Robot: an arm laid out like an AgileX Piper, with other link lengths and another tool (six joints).
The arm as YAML. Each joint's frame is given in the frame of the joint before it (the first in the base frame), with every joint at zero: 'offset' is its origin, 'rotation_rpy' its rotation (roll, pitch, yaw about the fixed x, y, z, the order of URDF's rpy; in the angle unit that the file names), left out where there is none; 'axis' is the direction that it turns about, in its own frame. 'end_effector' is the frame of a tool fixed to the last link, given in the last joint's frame.
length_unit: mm
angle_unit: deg
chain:
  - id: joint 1
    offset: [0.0, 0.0, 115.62]
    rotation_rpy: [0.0, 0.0, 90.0]
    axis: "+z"
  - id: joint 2
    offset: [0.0, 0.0, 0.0]
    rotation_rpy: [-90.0, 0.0, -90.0]
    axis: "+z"
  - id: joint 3
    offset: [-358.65, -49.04, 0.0]
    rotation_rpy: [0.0, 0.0, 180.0]
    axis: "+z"
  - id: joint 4
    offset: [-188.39, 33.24, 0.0]
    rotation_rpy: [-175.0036, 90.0, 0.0]
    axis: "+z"
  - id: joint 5
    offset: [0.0, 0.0, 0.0]
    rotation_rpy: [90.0, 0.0, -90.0]
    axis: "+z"
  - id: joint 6
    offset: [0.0, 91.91, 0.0]
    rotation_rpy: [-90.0, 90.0, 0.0]
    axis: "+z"
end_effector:
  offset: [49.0, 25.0, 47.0]
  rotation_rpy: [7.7, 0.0, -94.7]
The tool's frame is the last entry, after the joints.
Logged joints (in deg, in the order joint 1, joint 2, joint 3, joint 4, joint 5, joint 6), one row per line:
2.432 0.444 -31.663 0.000 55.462 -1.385
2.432 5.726 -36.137 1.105 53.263 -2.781
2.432 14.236 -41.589 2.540 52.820 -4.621
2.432 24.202 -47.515 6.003 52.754 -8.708
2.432 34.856 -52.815 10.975 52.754 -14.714
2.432 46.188 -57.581 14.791 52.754 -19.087
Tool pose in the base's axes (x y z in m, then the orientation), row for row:
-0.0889 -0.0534 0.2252 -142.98 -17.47 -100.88
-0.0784 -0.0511 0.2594 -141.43 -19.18 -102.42
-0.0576 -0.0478 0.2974 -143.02 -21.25 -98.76
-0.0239 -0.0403 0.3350 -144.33 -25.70 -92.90
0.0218 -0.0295 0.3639 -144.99 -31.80 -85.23
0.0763 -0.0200 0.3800 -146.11 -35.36 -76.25
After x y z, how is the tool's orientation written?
As a rotation vector, in degrees.
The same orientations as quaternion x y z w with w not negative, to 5 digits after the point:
-0.81252 -0.09928 -0.57328 0.03616
-0.80451 -0.10910 -0.58261 0.03777
-0.81605 -0.12125 -0.56351 0.04275
-0.83029 -0.14784 -0.53442 0.05620
-0.84456 -0.18523 -0.49646 0.07702
-0.86250 -0.20873 -0.45011 0.09967

